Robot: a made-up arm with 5 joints.
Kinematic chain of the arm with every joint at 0, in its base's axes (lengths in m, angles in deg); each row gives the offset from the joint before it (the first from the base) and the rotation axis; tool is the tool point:
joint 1: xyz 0 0 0.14 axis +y
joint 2: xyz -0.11 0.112 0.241 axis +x
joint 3: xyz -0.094 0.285 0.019 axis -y
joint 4: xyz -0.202 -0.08 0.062 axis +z
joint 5: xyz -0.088 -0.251 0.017 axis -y
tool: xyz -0.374 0.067 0
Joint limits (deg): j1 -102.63..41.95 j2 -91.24..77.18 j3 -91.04..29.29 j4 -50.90..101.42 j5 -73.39..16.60
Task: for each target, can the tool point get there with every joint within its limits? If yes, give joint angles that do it. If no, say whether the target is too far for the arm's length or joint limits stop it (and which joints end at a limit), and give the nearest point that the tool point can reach.
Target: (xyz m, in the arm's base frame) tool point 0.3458 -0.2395 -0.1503
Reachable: no: joint limits stop it (at a limit: joint 1, joint 2) | nearest point 0.0719 -0.1627 -0.2017 | short by 0.289 m
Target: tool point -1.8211 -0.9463 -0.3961
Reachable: no: too far | nearest point -0.9415 -0.3276 -0.1371 | short by 1.106 m
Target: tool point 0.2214 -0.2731 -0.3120
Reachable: no: joint limits stop it (at a limit: joint 1, joint 2) | nearest point 0.0675 -0.2058 -0.3124 | short by 0.168 m
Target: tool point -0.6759 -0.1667 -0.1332
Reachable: yes | joints -76.18 5.08 -32.86 46.27 -15.17
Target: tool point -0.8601 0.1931 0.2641
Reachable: yes | joints -33.82 -31.15 8.59 28.61 -52.83
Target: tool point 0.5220 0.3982 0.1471
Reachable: no: joint limits stop it (at a limit: joint 1, joint 3, joint 5) | nearest point 0.4150 0.4008 0.2447 | short by 0.145 m
